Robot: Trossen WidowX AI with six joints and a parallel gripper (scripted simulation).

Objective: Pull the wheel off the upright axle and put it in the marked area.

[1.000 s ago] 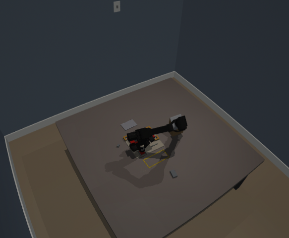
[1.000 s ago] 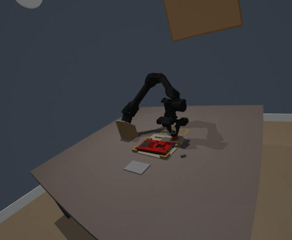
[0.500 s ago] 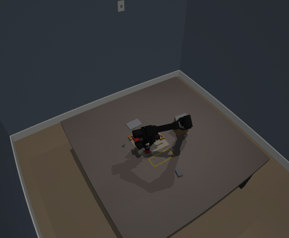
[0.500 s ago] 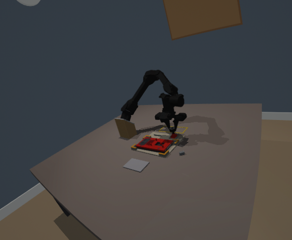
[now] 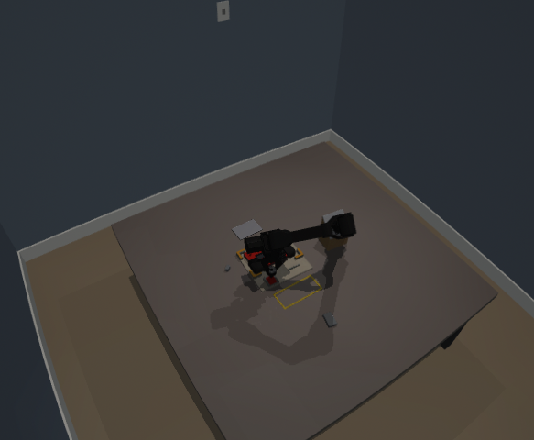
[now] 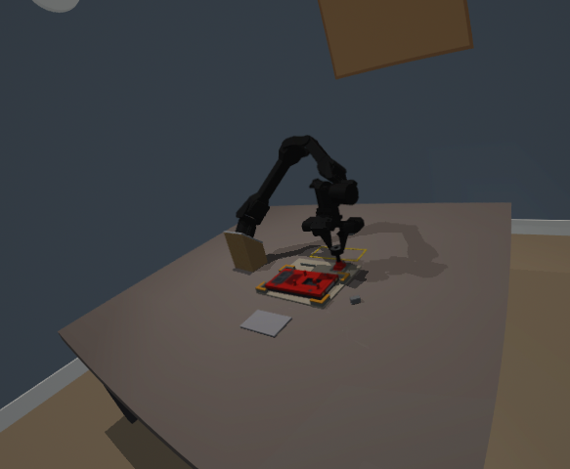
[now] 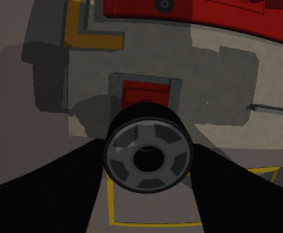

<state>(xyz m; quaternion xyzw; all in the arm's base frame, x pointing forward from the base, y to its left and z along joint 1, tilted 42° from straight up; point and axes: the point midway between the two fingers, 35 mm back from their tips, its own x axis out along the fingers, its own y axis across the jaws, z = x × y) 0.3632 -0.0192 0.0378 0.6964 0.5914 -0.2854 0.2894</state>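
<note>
Right now my gripper tip is 3 cm above the upright axle. Round my gripper tip: wheel: right at my gripper tip.
</note>
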